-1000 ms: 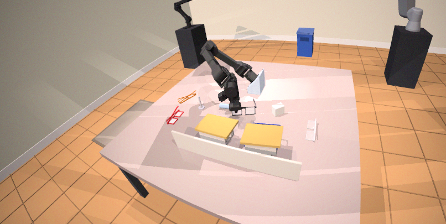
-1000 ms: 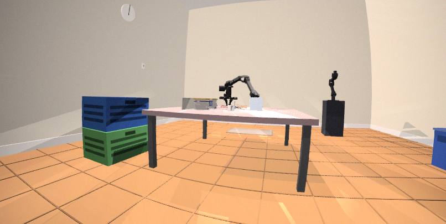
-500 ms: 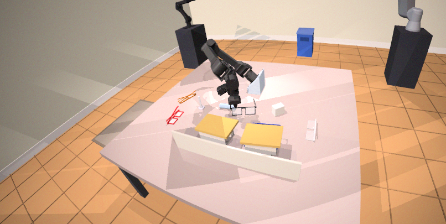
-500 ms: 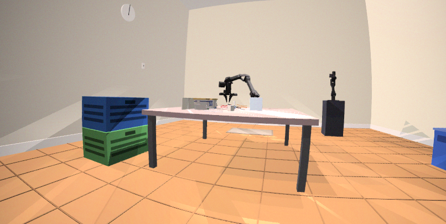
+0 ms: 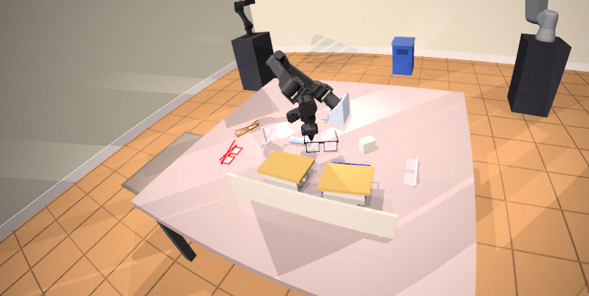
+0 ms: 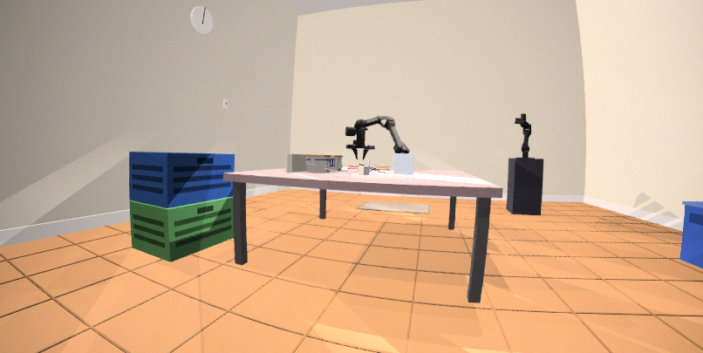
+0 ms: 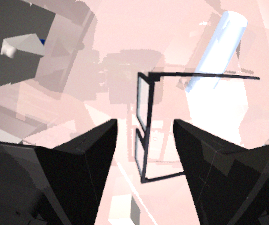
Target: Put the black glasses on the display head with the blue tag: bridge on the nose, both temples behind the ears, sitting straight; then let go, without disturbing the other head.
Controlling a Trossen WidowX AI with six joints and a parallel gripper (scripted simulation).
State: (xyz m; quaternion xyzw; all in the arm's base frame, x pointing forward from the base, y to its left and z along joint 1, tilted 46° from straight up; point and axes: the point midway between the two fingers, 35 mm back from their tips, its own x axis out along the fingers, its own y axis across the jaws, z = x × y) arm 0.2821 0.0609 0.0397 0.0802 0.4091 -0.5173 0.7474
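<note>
The pale blue cylinder is 4 cm behind my gripper tip, 9 cm to the right of it and 7 cm below it. Round my gripper tip: round stand: 1 cm ahead, 25 cm to the right, 6 cm below; then white cube: 10 cm behind, 21 cm to the left, 6 cm below; then low white wall: 31 cm ahead, 14 cm to the left, 3 cm below.
</note>
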